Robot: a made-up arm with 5 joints. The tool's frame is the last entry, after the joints.
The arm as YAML. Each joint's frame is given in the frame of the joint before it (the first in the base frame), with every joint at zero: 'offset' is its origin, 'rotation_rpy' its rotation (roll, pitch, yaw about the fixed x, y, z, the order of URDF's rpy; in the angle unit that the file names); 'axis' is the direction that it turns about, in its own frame. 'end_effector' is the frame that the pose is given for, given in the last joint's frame.
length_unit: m
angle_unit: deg
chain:
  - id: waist
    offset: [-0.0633, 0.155, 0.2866]
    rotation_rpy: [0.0, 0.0, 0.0]
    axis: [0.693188, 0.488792, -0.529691]
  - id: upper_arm
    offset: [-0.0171, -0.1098, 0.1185]
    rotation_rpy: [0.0, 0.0, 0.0]
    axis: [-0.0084, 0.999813, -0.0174]
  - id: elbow
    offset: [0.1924, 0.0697, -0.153]
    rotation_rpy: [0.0, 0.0, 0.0]
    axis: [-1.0, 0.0, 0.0]
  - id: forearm
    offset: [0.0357, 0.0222, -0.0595]
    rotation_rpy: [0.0, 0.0, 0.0]
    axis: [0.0, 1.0, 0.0]
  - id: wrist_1
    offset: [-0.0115, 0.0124, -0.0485]
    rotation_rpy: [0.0, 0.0, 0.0]
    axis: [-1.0, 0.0, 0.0]
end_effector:
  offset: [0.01, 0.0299, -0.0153]
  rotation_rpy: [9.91, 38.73, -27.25]
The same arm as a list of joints. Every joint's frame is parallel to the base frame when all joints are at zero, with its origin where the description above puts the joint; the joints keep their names.
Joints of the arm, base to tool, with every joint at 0 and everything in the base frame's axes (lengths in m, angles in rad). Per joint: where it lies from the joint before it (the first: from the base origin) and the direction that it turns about. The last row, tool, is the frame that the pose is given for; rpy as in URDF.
waist: xyz -0.0633 0.155 0.2866 axis 0.693188 0.488792 -0.529691
upper_arm: xyz -0.0171 -0.1098 0.1185 axis -0.0084 0.999813 -0.0174
elbow: xyz 0.1924 0.0697 -0.153 axis -x
forearm: xyz 0.0357 0.0222 -0.0595 axis +y
wrist_1: xyz -0.0115 0.0124 -0.0485 axis -x
tool: xyz 0.01 0.0299 -0.0153 rpy 0.173 0.676 -0.4756

